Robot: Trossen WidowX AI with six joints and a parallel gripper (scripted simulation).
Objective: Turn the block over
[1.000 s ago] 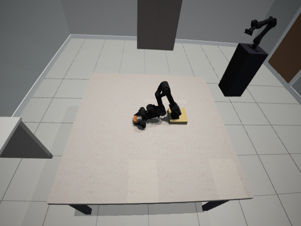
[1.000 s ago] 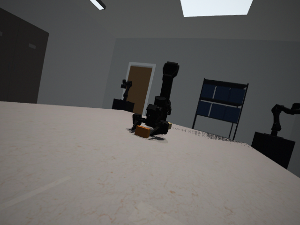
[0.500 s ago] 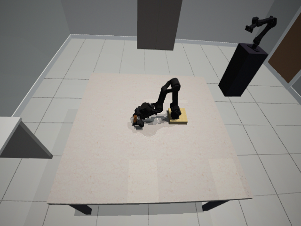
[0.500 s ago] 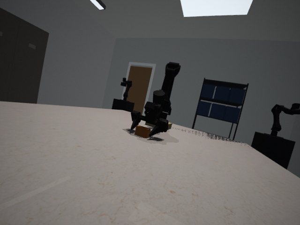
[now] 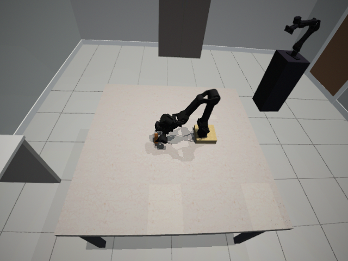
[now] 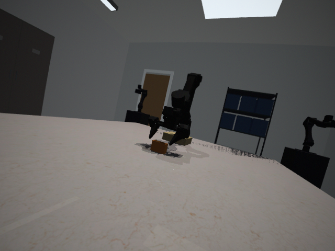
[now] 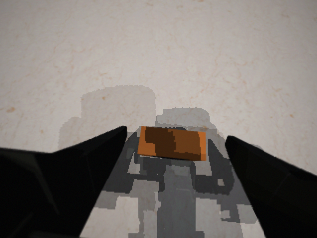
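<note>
My gripper tip is 2 cm above the block and 1 cm past it.
</note>
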